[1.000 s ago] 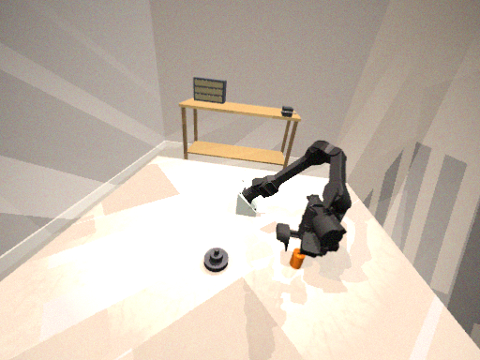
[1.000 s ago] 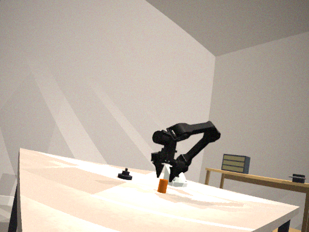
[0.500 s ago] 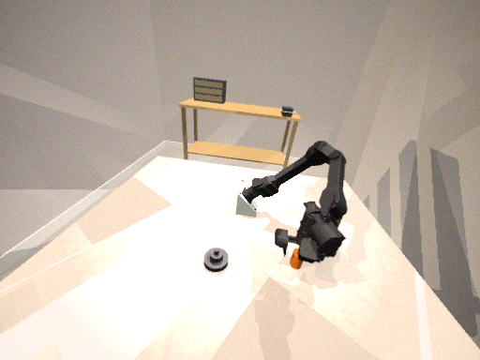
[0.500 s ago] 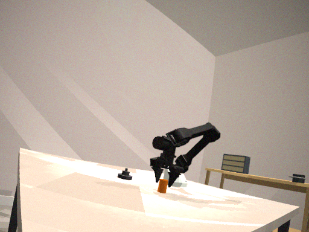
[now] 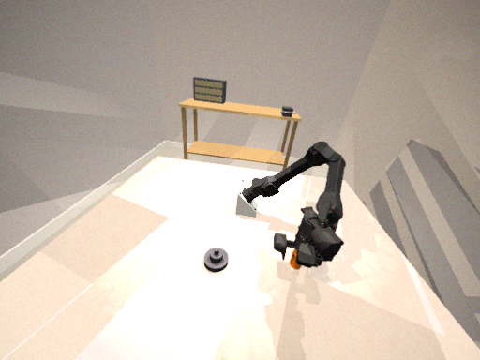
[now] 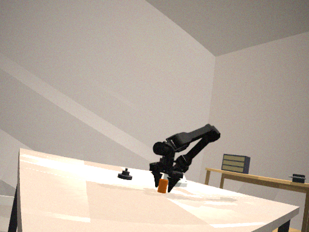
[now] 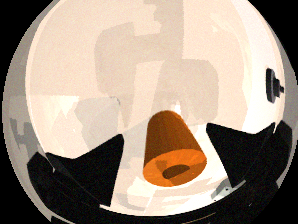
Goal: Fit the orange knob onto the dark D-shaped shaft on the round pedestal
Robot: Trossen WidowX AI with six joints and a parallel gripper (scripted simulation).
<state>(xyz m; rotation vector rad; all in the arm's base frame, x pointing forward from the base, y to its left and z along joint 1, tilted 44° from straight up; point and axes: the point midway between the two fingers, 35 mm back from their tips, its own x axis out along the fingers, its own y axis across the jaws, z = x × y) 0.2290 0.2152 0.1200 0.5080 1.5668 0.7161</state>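
Now: gripper tip 8 cm short of the pedestal, 27 cm to the left of it and 2 cm below it. Round my gripper tip: orange knob (2 cm above).
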